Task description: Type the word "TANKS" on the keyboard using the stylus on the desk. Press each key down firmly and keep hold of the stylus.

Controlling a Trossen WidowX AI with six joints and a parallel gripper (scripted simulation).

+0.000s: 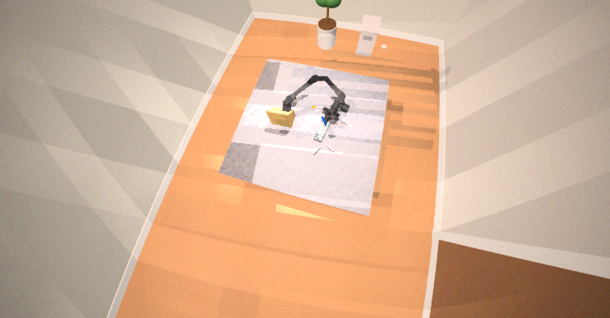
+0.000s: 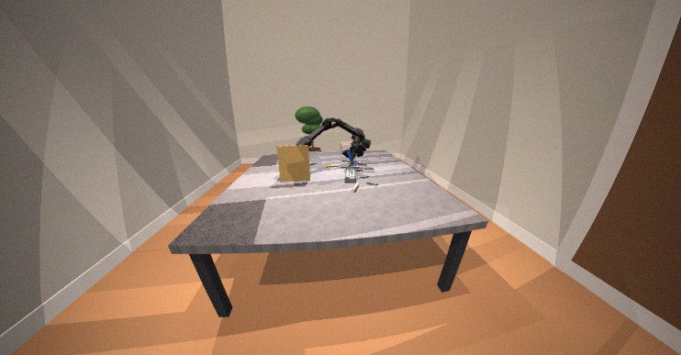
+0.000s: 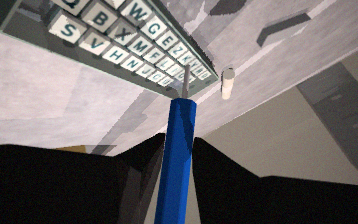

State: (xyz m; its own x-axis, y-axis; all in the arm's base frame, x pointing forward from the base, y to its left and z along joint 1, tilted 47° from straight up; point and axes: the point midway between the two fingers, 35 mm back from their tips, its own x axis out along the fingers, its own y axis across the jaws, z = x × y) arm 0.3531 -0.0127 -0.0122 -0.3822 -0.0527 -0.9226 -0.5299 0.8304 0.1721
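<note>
Right now the grey stylus tip is 40 mm below my gripper tip, 20 mm ahead of it and 10 mm to the right of it. The rest, counted from my gripper tip: blue stylus (10 mm below, 10 mm ahead).
</note>
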